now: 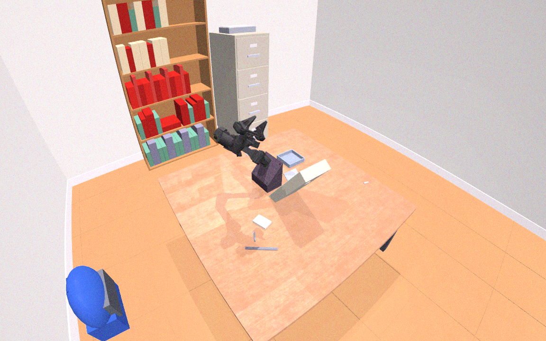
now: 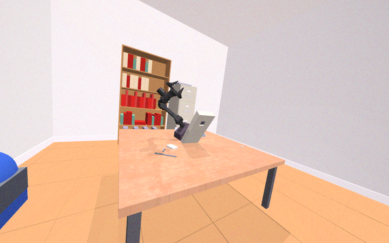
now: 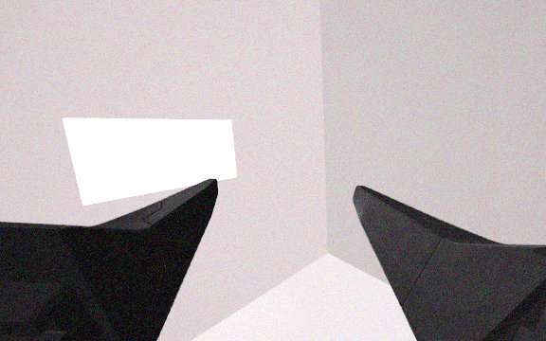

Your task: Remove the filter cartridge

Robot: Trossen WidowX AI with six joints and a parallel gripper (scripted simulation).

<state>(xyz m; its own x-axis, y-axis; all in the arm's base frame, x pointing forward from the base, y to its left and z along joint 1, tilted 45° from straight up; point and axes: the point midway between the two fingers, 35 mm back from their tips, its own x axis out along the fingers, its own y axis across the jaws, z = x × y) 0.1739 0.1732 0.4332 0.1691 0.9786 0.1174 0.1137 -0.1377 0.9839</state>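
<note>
Now: gripper tip 140 mm short of the round filter cartridge, 180 mm to the right of it and 310 mm above it. Round my gripper tip: white pad (100 mm ahead, 60 mm to the right, 570 mm below); then blue-grey tray (310 mm behind, 440 mm to the left, 570 mm below); then short grey piece (170 mm ahead, 150 mm to the right, 570 mm below).
</note>
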